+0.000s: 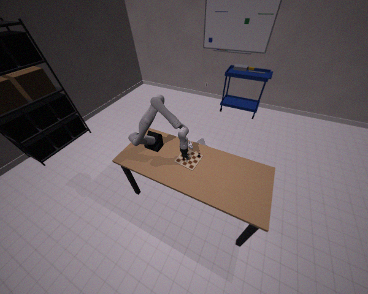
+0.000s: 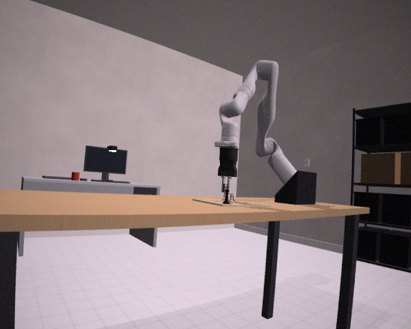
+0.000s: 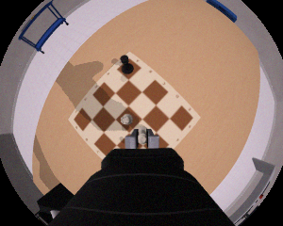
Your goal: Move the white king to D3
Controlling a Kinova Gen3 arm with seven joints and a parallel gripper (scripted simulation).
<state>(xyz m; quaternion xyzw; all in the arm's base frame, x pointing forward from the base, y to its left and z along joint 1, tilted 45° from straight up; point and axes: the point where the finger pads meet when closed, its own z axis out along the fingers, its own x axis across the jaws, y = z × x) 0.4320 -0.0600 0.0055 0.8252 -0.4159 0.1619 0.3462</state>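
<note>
Right now the white king is 2 cm below my hand. Round my hand: chessboard 4 cm to the left, 6 cm below.
</note>
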